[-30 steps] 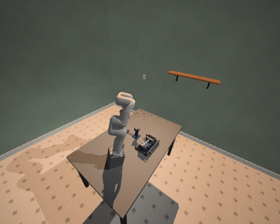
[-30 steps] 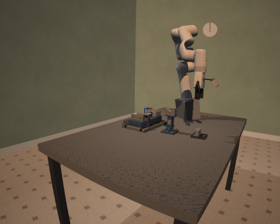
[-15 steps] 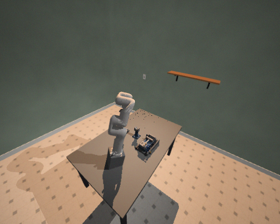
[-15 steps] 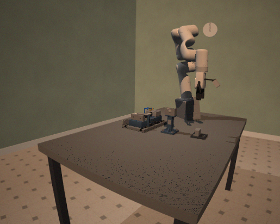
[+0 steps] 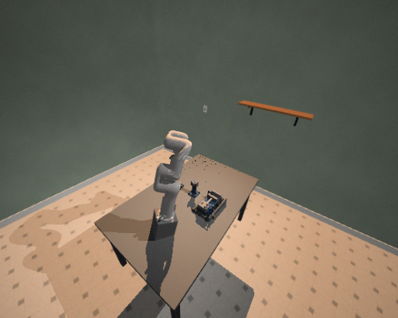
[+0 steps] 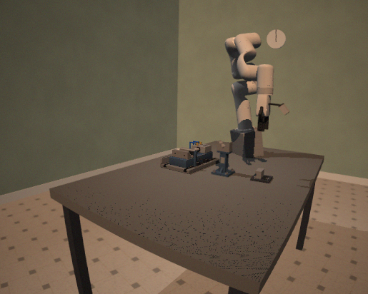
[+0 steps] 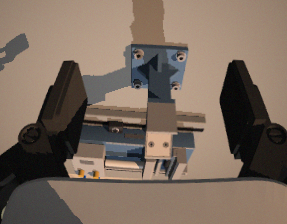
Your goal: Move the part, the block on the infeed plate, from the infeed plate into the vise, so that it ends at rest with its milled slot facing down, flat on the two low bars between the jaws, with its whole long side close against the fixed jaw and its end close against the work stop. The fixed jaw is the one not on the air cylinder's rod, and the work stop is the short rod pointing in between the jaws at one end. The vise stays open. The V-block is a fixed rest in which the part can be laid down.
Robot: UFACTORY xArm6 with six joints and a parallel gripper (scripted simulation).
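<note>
The part lies 22 cm below my hand. Also, from my hand: air cylinder rod: 8 cm behind, 39 cm to the right, 17 cm below; work stop: 1 cm ahead, 35 cm to the right, 16 cm below; vise base rail: 8 cm behind, 48 cm to the right, 21 cm below.
</note>
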